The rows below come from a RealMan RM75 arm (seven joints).
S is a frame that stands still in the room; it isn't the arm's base.
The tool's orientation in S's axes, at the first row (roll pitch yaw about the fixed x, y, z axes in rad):
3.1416 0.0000 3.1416
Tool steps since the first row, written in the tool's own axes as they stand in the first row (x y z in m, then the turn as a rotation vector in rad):
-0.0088 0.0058 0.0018 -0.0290 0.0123 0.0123
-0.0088 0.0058 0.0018 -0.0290 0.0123 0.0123
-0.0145 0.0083 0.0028 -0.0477 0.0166 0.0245
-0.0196 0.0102 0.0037 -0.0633 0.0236 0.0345
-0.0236 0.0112 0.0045 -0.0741 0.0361 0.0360
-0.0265 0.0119 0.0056 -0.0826 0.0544 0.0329
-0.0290 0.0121 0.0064 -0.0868 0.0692 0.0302
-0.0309 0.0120 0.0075 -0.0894 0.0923 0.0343
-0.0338 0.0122 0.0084 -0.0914 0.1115 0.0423
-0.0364 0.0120 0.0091 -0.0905 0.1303 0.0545
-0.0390 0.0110 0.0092 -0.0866 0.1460 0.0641
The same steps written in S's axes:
0.0088 0.0058 -0.0018 0.0290 0.0123 -0.0123
0.0088 0.0058 -0.0018 0.0290 0.0123 -0.0123
0.0145 0.0083 -0.0028 0.0477 0.0166 -0.0245
0.0196 0.0102 -0.0037 0.0633 0.0236 -0.0345
0.0236 0.0112 -0.0045 0.0741 0.0361 -0.0360
0.0265 0.0119 -0.0056 0.0826 0.0544 -0.0329
0.0290 0.0121 -0.0064 0.0868 0.0692 -0.0302
0.0309 0.0120 -0.0075 0.0894 0.0923 -0.0343
0.0338 0.0122 -0.0084 0.0914 0.1115 -0.0423
0.0364 0.0120 -0.0091 0.0905 0.1303 -0.0545
0.0390 0.0110 -0.0092 0.0866 0.1460 -0.0641

